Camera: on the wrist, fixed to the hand. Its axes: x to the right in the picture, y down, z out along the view.
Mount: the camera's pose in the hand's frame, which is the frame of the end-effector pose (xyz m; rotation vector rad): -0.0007 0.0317 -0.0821 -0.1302 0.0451 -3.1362
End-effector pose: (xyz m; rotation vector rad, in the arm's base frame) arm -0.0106 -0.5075 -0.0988 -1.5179 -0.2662 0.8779
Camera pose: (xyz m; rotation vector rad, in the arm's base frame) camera 0.0323 -0.5750 -0.1356 0.2160 -1.7278 -1.6647
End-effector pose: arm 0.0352 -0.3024 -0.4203 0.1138 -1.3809 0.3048
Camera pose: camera 0.1040 -0.2511 -0.4397 1.7217 0.1623 -2.2483
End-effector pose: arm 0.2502 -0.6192 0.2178 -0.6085 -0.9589 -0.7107
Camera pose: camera 0.3162 -0.6596 0.1758 -1.0858 0.6719 2.1046
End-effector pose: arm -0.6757 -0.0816 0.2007 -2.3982 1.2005 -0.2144
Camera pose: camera -0.7260 -0.1239 0.2592 1.2968 2.5165 0.6371
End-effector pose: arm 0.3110 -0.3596 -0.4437 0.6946 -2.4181 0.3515
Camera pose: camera 0.3325 -0.3006 -0.3820 2.5607 0.7404 -0.9437
